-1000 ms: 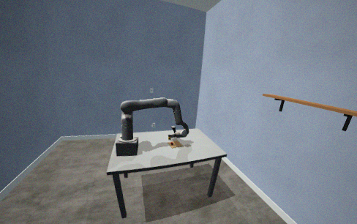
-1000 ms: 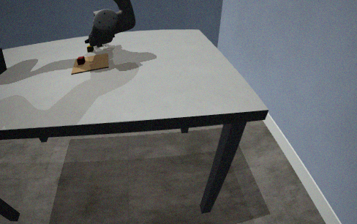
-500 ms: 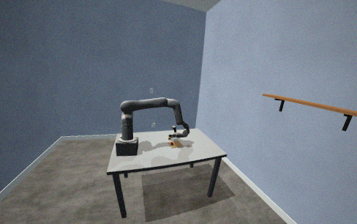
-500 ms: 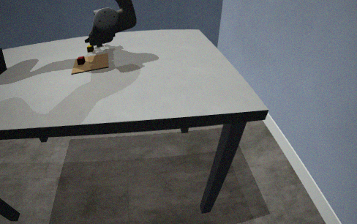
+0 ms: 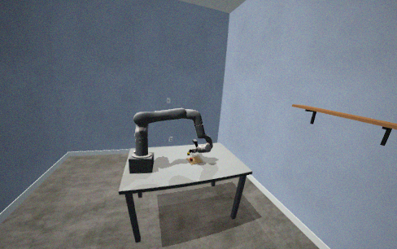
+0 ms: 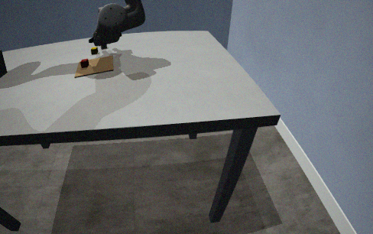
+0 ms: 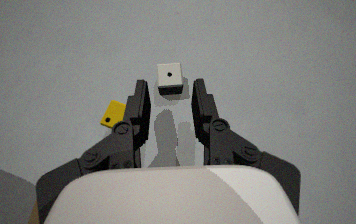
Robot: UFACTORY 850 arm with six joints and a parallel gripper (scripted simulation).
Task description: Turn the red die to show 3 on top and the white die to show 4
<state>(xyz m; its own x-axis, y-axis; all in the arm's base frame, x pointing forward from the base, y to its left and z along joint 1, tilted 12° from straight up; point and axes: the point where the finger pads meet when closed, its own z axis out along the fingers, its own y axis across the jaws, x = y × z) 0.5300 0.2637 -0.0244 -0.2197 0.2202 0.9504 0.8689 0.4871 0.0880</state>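
Right now my hand is 2 cm past the white die, 3 cm to the right of it and 3 cm above it. From my hand the other things lie so: tan mat (1 cm ahead, 16 cm to the right, 5 cm below); then red die (2 cm behind, 16 cm to the right, 3 cm below); then yellow die (4 cm behind, 2 cm to the right, 3 cm below).
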